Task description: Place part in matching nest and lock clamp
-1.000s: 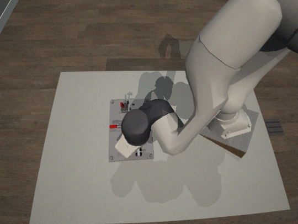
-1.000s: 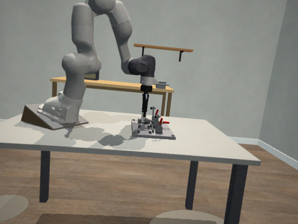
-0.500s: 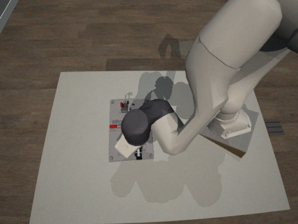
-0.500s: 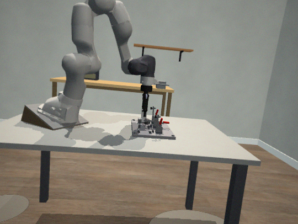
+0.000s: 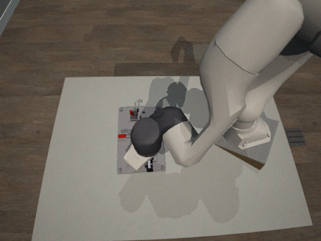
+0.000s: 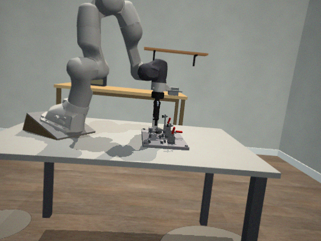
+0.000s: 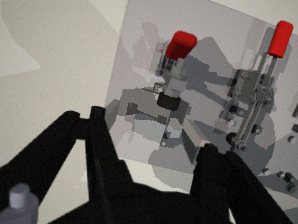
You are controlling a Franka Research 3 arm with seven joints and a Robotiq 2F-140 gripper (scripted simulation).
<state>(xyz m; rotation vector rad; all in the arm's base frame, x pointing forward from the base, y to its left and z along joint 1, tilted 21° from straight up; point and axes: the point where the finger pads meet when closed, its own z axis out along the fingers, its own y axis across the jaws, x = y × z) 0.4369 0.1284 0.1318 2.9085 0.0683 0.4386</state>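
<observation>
My hand is 3 cm above the part. Also, from my hand: fixture plate: 4 cm ahead, 11 cm to the right, 5 cm below.
</observation>
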